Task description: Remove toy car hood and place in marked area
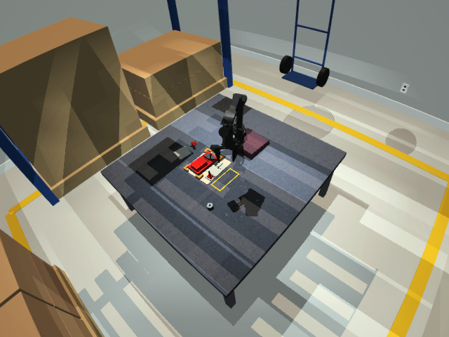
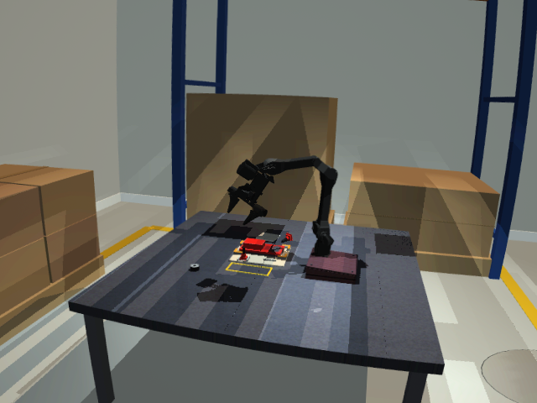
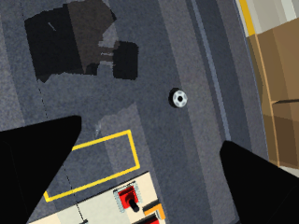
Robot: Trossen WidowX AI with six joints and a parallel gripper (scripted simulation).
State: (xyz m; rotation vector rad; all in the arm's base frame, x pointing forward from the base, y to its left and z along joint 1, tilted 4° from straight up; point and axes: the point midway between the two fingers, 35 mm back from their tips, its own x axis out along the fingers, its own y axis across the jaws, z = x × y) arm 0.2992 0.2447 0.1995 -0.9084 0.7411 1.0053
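The hood is 28 cm to the right of my gripper tip, 20 cm below it and 5 cm ahead of it. The rest, counted from my gripper tip: grey ring: 24 cm below, 18 cm ahead, 4 cm to the left; white sheet: 49 cm to the right, 24 cm below, 6 cm ahead.
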